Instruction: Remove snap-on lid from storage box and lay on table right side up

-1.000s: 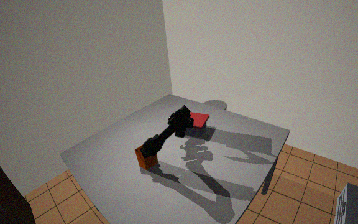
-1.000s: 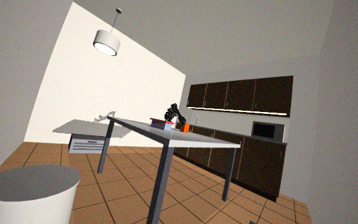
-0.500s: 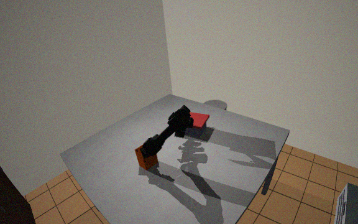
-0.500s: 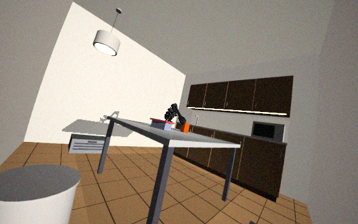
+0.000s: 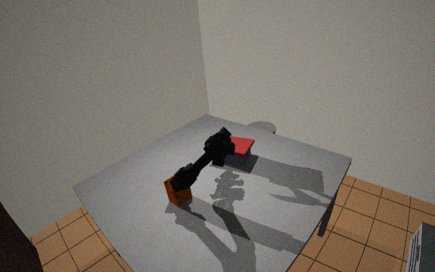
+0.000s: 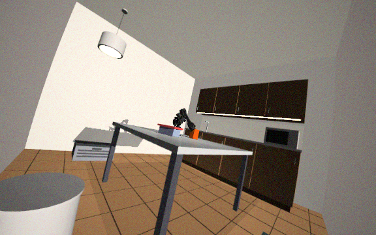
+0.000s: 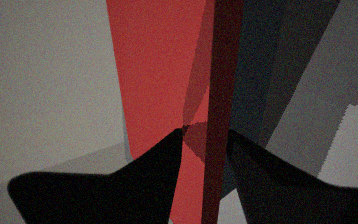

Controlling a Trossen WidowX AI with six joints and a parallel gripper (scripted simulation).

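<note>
The red lid lies 7 cm ahead of my gripper tip and 3 cm to the left of it. Also, from my gripper tip: storage box (7 cm ahead, 3 cm to the left, 4 cm below).
</note>
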